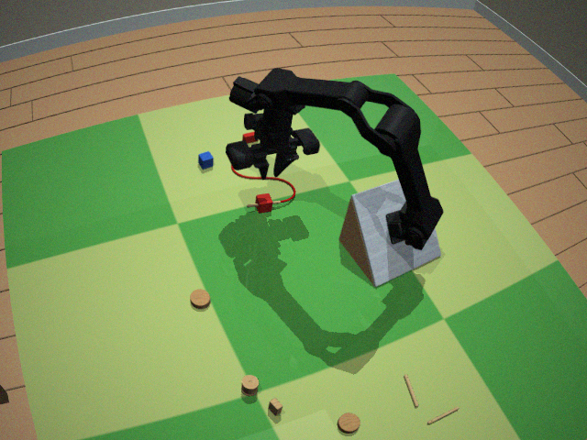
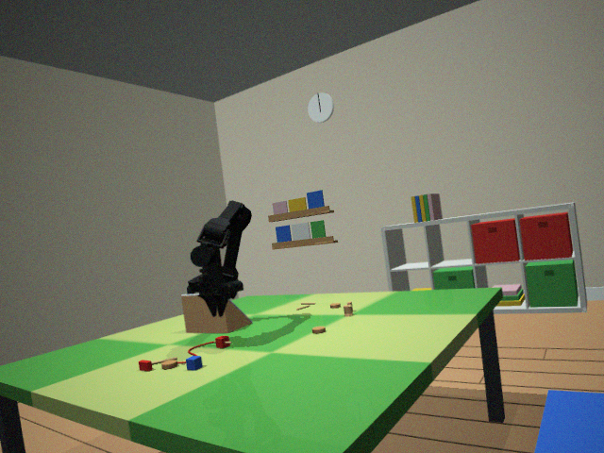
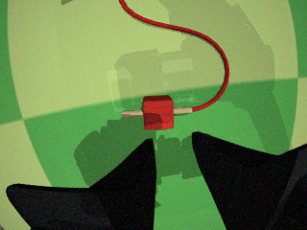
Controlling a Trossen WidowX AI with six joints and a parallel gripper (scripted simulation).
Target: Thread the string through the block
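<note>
Now: gripper tip 80 mm above the red block. The rest, counted from my gripper tip: blue block (180 mm to the right, 80 mm below, 70 mm ahead); thin wooden stick (80 mm below, 10 mm behind); round wooden button (190 mm to the right, 80 mm below, 10 mm behind).
</note>
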